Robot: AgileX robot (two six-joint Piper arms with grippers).
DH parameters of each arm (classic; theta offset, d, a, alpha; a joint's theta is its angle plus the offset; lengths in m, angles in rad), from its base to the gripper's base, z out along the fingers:
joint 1: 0 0.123 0 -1.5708
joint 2: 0.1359 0 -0.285 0
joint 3: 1.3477 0 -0.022 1.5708
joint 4: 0 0.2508 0 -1.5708
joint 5: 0 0 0.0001 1.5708
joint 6: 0 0.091 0 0
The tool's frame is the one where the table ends.
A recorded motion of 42 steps. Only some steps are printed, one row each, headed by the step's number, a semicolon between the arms.
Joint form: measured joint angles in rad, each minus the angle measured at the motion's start. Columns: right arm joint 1, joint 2, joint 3, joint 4, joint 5, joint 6; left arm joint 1, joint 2, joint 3, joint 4, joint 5, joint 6.
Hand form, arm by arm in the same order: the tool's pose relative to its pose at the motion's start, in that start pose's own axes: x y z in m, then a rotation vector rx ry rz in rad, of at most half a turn. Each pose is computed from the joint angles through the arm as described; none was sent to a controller.
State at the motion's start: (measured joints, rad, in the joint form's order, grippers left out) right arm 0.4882 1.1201 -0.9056 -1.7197 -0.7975 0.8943; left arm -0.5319 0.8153 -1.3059 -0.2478 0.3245 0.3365
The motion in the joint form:
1: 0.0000 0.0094 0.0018 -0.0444 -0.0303 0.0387; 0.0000 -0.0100 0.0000 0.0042 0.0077 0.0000
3: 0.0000 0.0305 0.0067 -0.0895 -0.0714 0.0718; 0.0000 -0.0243 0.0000 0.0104 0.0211 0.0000
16: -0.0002 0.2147 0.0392 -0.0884 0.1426 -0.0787; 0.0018 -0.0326 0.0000 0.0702 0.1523 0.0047
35: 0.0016 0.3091 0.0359 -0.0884 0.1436 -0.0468; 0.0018 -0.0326 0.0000 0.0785 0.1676 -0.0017
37: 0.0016 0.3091 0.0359 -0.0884 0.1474 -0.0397; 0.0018 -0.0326 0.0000 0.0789 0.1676 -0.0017
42: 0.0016 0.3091 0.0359 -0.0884 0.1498 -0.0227; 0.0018 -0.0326 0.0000 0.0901 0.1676 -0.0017
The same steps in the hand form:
1: 0.0034 0.0042 0.0019 -0.0498 0.0119 0.0162; -0.0015 -0.0002 -0.0037 0.0002 -0.0022 0.0048
3: 0.0100 0.0099 0.0059 -0.1172 0.0259 0.0385; -0.0034 -0.0005 -0.0089 0.0012 -0.0030 0.0117
16: 0.0776 0.0081 0.0400 -0.0903 0.2458 0.0216; 0.0068 -0.0017 -0.0126 0.0184 0.1208 0.0724
35: 0.1023 0.0145 0.0558 -0.1437 0.2861 0.1124; 0.0083 -0.0018 -0.0128 0.0193 0.1366 0.0734
37: 0.1025 0.0142 0.0557 -0.1400 0.2893 0.1188; 0.0083 -0.0018 -0.0128 0.0192 0.1366 0.0738
42: 0.1027 0.0141 0.0557 -0.1359 0.2921 0.1353; 0.0084 -0.0013 -0.0128 0.0148 0.1381 0.0840

